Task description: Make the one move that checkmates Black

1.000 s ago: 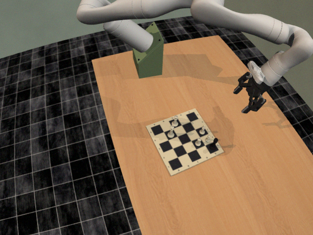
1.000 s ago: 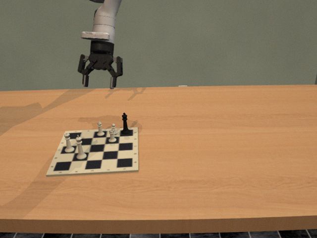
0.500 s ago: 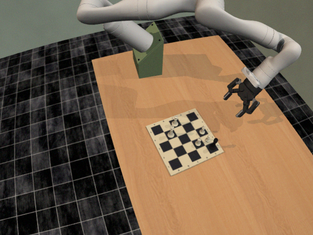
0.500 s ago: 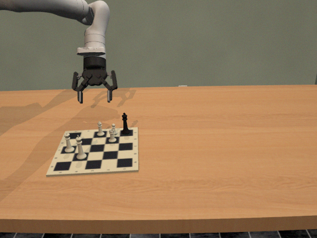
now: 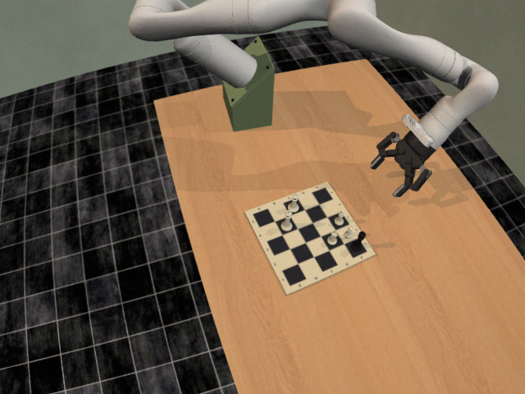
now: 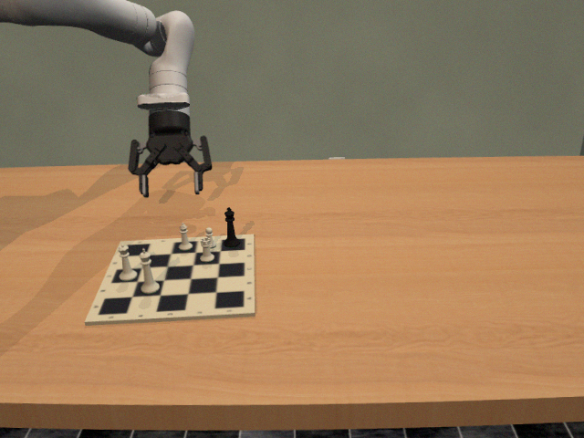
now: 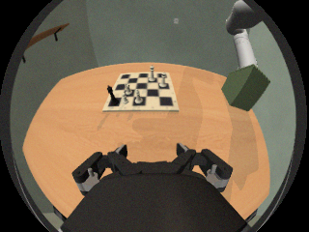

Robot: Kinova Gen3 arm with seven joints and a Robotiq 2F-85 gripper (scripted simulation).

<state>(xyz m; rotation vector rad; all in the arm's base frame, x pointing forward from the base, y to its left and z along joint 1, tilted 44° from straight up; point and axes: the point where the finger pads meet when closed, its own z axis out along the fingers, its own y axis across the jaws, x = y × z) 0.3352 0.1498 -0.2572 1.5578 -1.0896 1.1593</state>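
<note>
The white chess piece lies 20 mm ahead of my hand, 230 mm to the right of it and 10 mm below it. Round my hand: white pawn (110 mm ahead, 120 mm to the right, 20 mm below); chessboard (90 mm ahead, 210 mm to the right, 40 mm below); black king (140 mm ahead, 110 mm to the right).
</note>
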